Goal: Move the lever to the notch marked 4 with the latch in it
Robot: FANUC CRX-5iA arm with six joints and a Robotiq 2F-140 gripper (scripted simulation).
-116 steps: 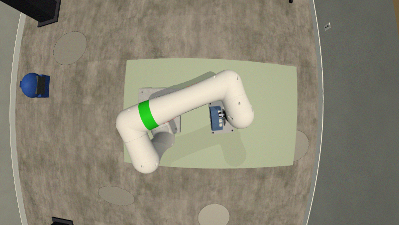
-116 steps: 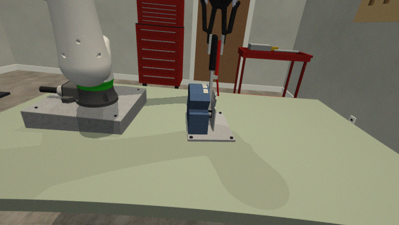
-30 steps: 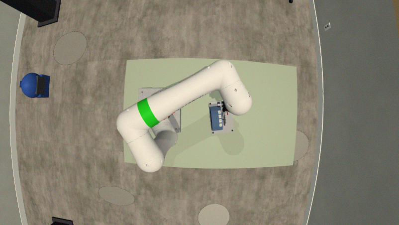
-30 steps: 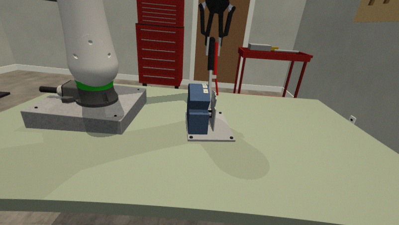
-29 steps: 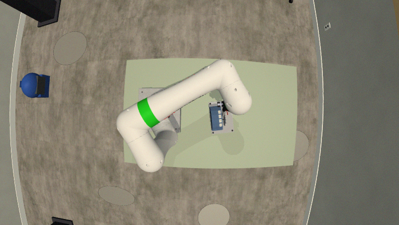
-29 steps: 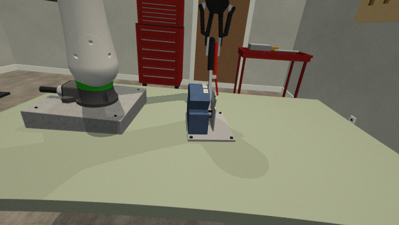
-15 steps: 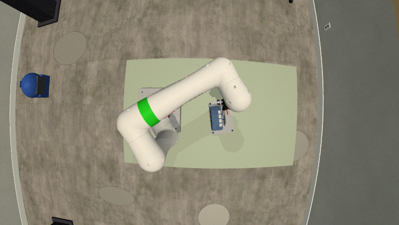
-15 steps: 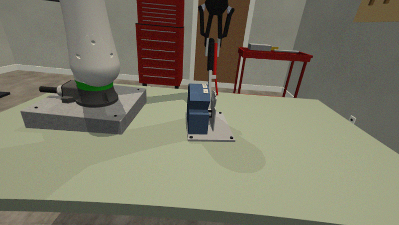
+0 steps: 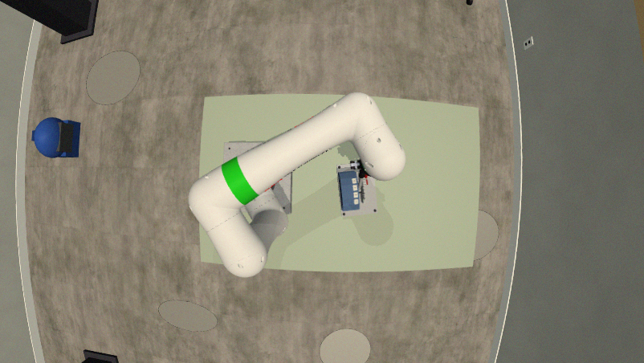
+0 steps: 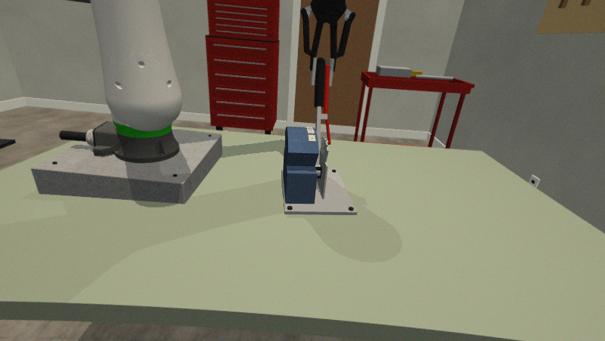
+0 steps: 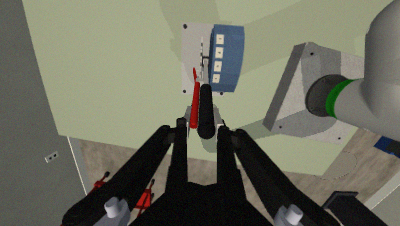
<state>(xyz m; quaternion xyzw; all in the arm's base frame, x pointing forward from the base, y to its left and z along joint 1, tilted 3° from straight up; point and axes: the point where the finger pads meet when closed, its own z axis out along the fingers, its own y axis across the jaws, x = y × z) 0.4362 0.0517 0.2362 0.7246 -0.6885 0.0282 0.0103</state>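
The red bar lies 2 cm ahead of my hand, 5 cm to the right of it and 10 cm below it.
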